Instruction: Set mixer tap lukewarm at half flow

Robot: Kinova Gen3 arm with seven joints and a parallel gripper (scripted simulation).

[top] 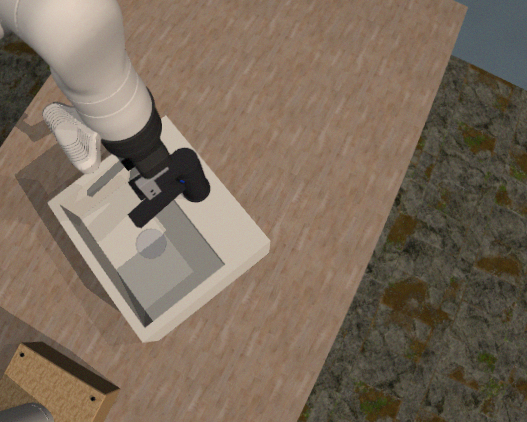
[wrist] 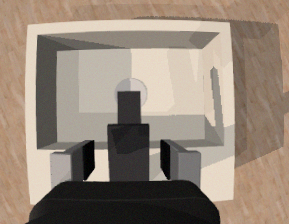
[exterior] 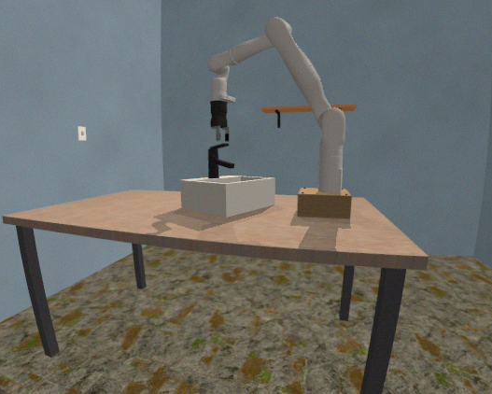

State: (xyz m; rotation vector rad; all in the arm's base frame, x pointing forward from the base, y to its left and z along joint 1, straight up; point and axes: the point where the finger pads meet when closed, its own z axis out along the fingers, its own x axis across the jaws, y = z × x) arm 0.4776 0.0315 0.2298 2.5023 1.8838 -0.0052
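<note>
The lever lies 40 mm below my hand, 20 mm ahead of it and 10 mm to the right of it. From my hand the other things lie so: white sink basin (280 mm below, 50 mm behind, 10 mm to the left); black mixer tap (90 mm below, 40 mm ahead, 10 mm to the right).
</note>
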